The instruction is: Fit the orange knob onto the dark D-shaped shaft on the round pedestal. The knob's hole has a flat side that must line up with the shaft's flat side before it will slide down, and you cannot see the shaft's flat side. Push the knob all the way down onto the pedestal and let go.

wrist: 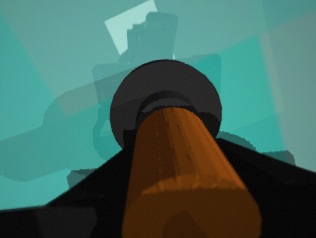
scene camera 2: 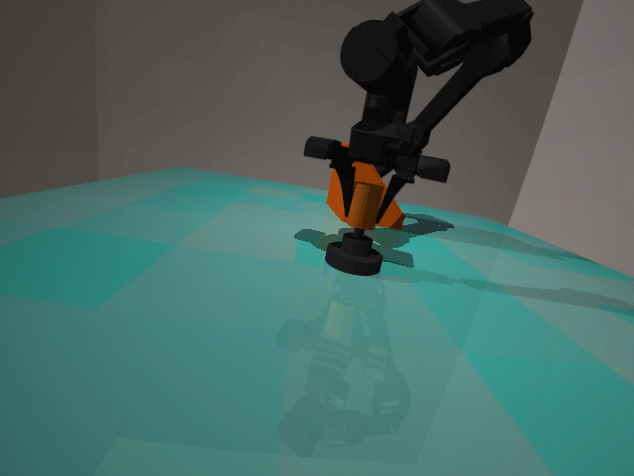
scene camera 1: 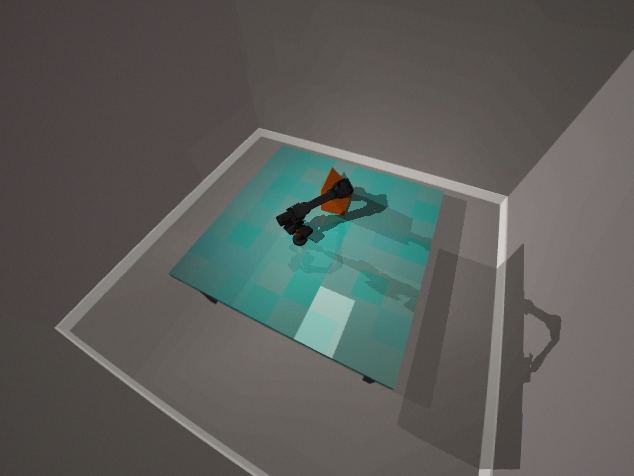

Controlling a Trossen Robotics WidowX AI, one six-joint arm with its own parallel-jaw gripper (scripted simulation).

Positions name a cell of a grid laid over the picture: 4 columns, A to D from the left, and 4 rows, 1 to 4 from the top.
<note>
In view: the gripper (scene camera 2: C2), an orange knob (scene camera 2: C2) and a pedestal (scene camera 2: C3).
The orange knob is seen too in the wrist view (wrist: C3). The gripper is seen too in the wrist view (wrist: C3). The pedestal is seen too in the wrist view (wrist: C2).
</note>
